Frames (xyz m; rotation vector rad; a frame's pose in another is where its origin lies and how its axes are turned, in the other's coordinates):
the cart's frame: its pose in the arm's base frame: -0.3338 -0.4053 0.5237 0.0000 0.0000 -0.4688
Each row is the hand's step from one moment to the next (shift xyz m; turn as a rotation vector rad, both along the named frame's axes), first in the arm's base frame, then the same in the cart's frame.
Working: the arm's base frame: its pose in the cart's frame: 0.1147 0.5124 -0.5237 0.0000 0.0000 0.4688

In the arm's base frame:
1: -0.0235 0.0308 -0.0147 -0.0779 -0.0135 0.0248
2: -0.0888 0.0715 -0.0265 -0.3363 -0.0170 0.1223
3: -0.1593 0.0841 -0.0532 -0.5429 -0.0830 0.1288
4: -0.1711 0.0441 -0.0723 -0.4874 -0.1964 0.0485
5: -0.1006 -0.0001 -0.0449 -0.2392 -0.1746 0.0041
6: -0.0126 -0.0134 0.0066 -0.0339 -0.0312 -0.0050
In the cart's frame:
1: -0.0349 0.0169 -0.0147 -0.0634 -0.0472 0.0248
2: -0.1115 0.0237 -0.0265 -0.2923 -0.1671 0.1223
3: -0.1801 0.0031 -0.0532 -0.4468 -0.3193 0.1288
4: -0.1726 -0.0380 -0.0723 -0.3461 -0.3954 0.0485
5: -0.0897 -0.0455 -0.0449 -0.1345 -0.2638 0.0041
6: -0.0052 -0.0176 0.0066 -0.0161 -0.0432 -0.0050

